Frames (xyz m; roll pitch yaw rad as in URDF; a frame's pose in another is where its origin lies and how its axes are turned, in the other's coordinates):
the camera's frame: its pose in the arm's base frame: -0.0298 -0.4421 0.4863 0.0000 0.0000 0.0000
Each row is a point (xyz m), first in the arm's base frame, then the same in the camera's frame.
Working: the arm's base frame: its pose in the camera's frame: 0.0298 0.4421 -0.4863 0.0000 0.0000 0.0000

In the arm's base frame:
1: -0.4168 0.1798 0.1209
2: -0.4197 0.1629 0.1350
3: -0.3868 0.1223 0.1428
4: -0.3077 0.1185 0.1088
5: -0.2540 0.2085 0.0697
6: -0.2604 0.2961 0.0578
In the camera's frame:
1: -0.3870 0.6219 -0.3654
2: -0.3899 0.6050 -0.3513
3: -0.3570 0.5644 -0.3435
4: -0.2779 0.5606 -0.3775
5: -0.2242 0.6506 -0.4166
6: -0.2306 0.7382 -0.4285

